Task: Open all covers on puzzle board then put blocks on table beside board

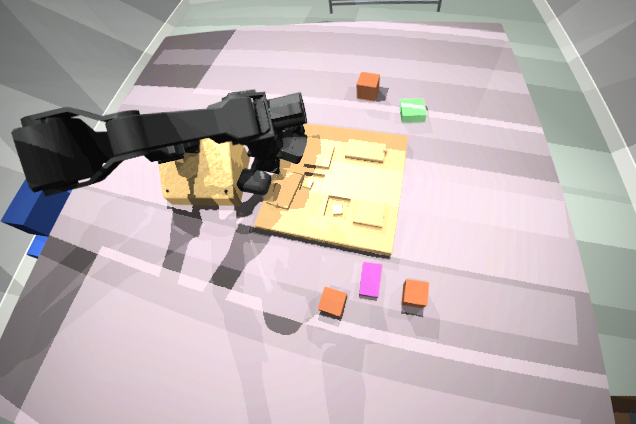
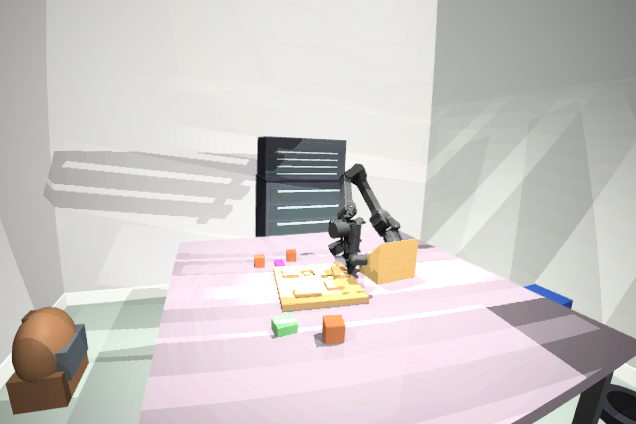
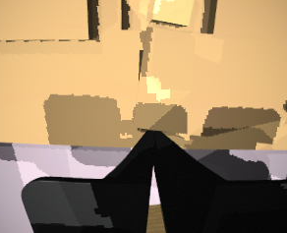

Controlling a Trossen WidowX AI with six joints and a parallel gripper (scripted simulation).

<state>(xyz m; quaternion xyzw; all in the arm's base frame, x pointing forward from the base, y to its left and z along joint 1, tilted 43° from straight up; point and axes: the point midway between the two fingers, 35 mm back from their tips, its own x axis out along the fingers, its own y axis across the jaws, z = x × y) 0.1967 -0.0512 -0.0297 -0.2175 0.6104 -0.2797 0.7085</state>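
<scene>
My gripper tip is now 12 cm short of the wooden puzzle board and 1 cm above it. The rest, counted from my gripper tip: orange block: 30 cm to the left, 20 cm ahead, 1 cm below; then green block: 31 cm ahead, 22 cm to the left, 2 cm below.
</scene>
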